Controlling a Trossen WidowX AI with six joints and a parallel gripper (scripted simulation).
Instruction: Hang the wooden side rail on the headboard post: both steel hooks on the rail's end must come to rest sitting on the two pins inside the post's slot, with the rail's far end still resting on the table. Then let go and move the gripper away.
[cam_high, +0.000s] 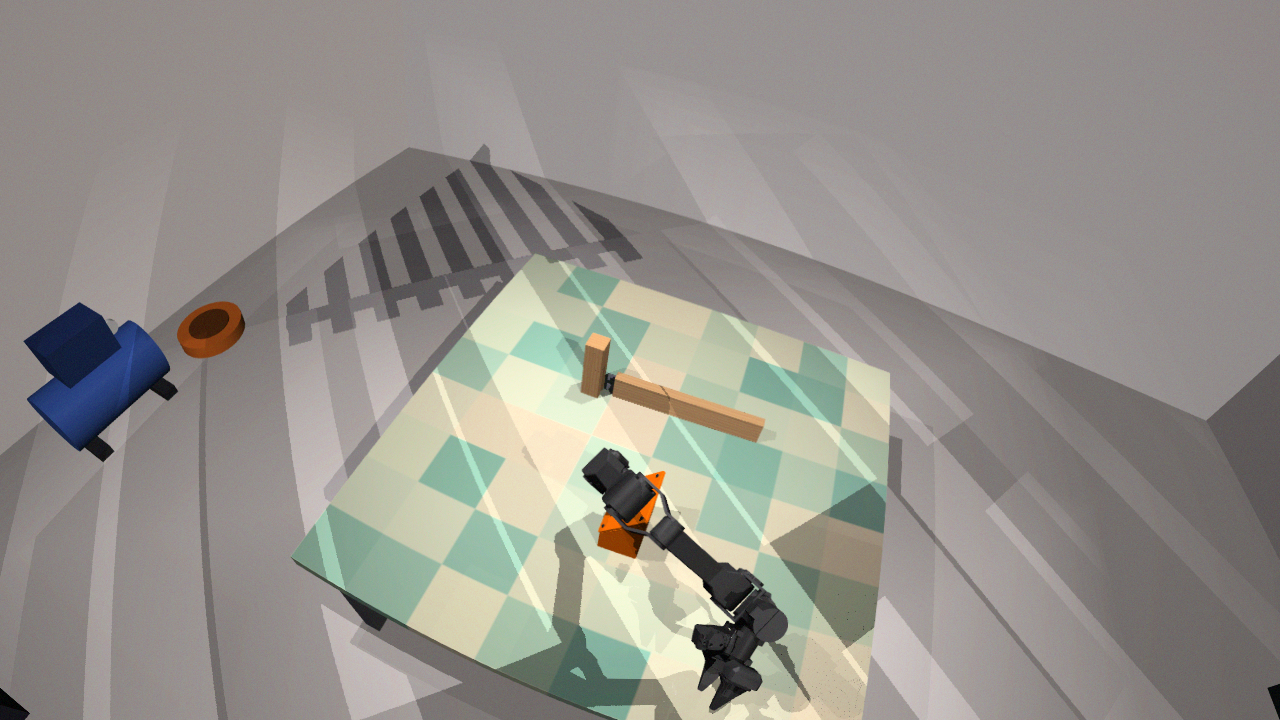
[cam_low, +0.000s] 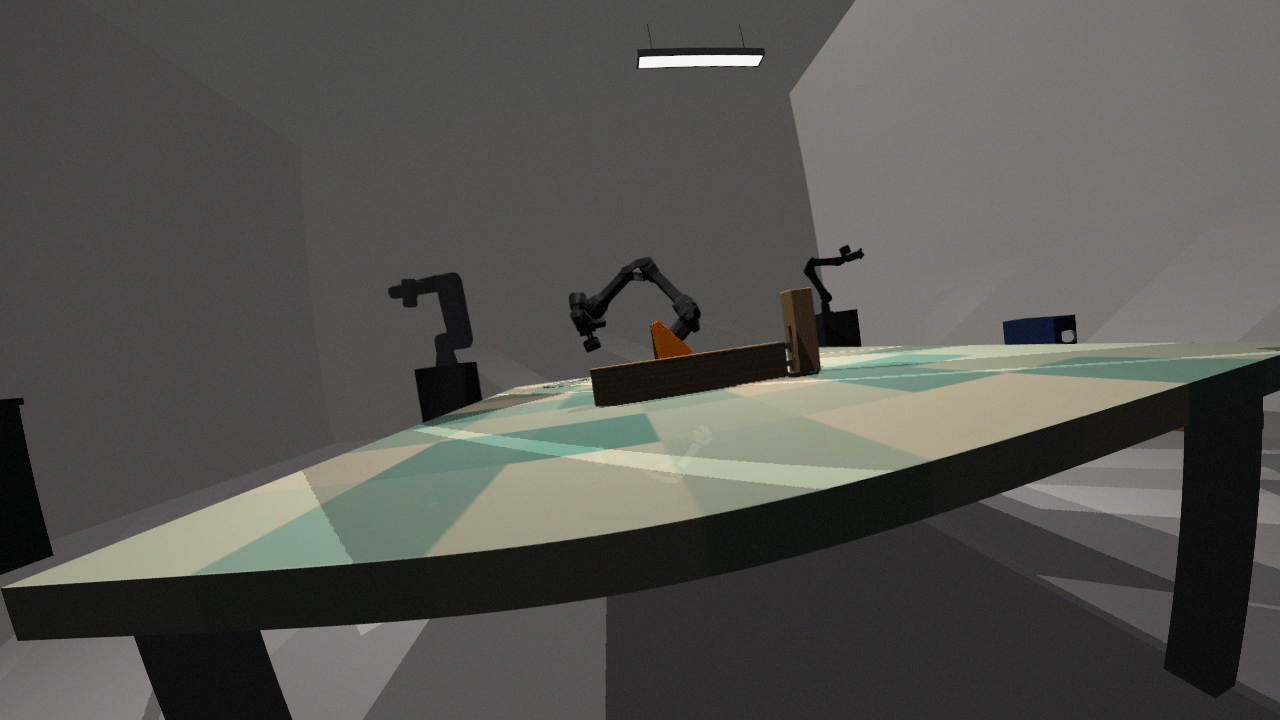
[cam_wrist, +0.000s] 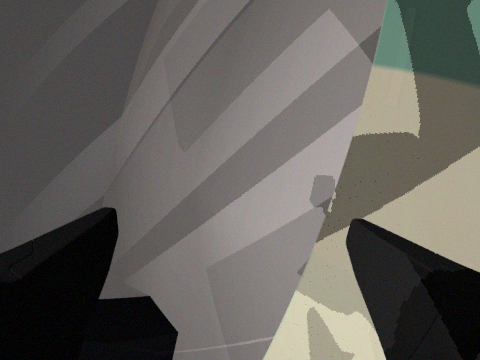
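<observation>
My gripper tip is now 77 cm short of the headboard post, 45 cm to the right of it and 6 cm above it.
</observation>
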